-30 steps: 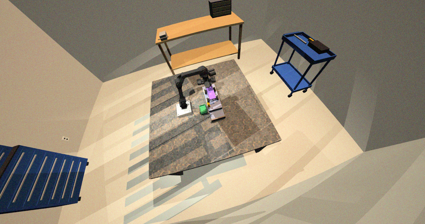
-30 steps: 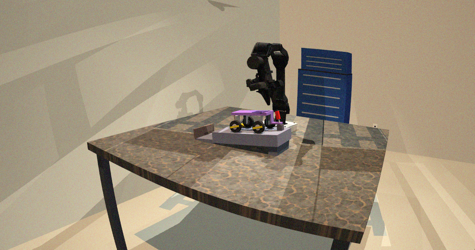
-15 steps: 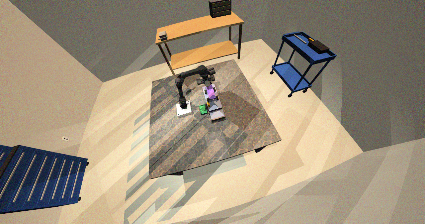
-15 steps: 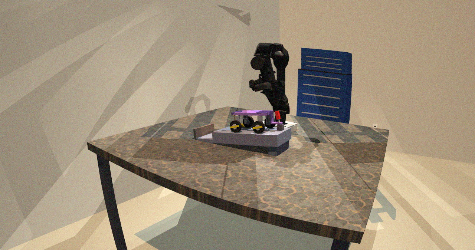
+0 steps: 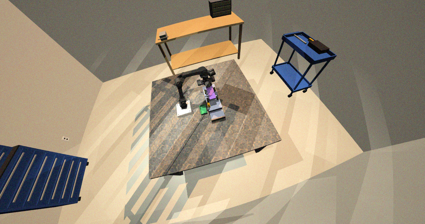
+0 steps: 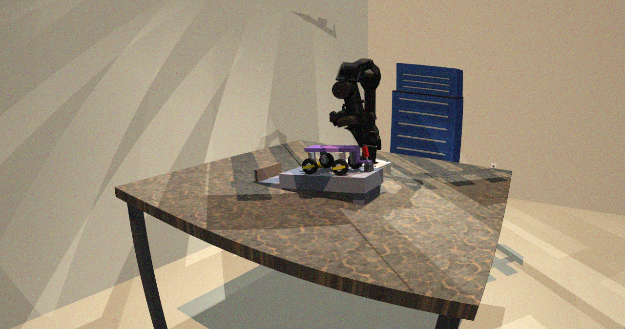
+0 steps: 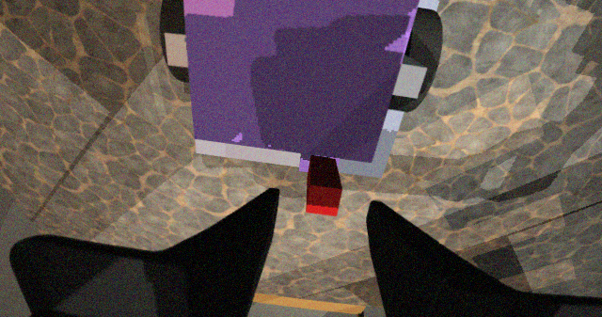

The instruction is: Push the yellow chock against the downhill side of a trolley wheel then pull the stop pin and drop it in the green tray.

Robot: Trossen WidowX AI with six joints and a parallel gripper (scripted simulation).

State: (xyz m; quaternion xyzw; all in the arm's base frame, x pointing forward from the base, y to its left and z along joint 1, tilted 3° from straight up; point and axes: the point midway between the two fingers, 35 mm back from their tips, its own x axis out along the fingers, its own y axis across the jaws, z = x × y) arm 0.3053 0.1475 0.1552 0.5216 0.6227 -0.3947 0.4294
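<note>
My gripper tip is now 1 cm to the right of the red-headed stop pin and 4 cm above it. Also, from my gripper tip: yellow chock 1 cm behind, 21 cm to the right, 9 cm below; then grey ramp 3 cm ahead, 10 cm to the right, 13 cm below; then trolley 3 cm ahead, 10 cm to the right, 6 cm below.
</note>
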